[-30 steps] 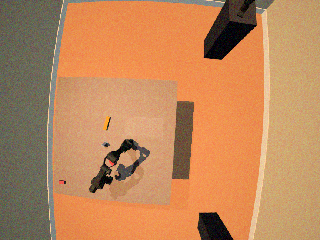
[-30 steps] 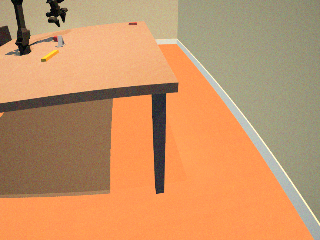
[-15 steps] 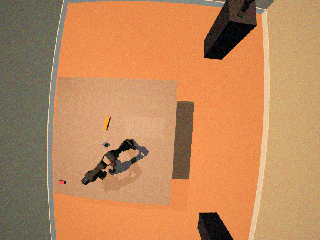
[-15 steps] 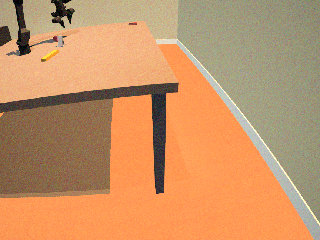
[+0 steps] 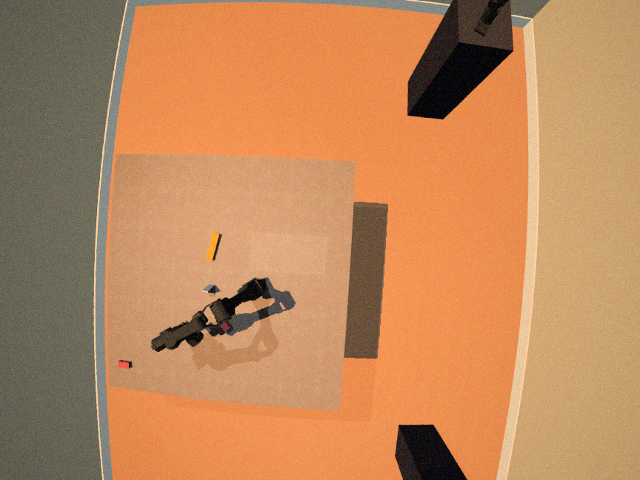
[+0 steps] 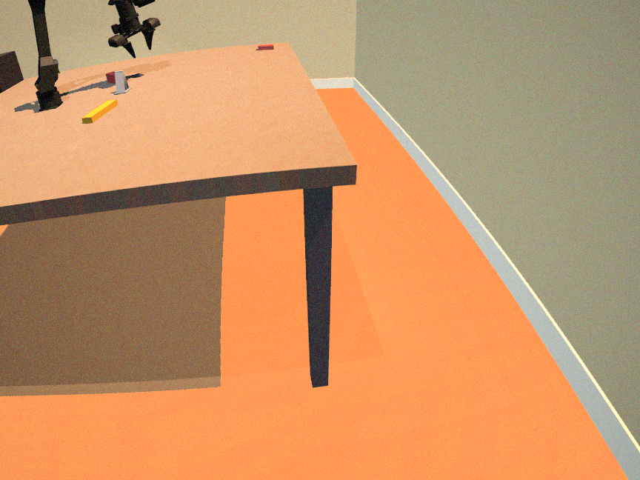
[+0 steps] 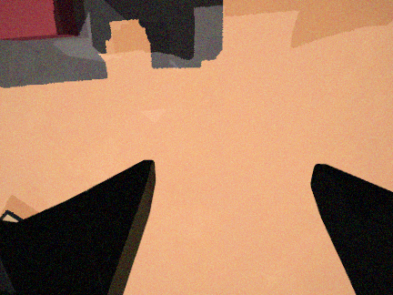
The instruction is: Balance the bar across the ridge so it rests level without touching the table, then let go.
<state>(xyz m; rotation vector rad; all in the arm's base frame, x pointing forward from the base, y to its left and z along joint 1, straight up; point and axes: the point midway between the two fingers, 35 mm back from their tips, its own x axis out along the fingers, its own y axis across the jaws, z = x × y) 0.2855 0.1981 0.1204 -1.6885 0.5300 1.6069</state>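
The yellow-orange bar is 50 mm behind my gripper tip, 390 mm to the right of it and 80 mm below it.
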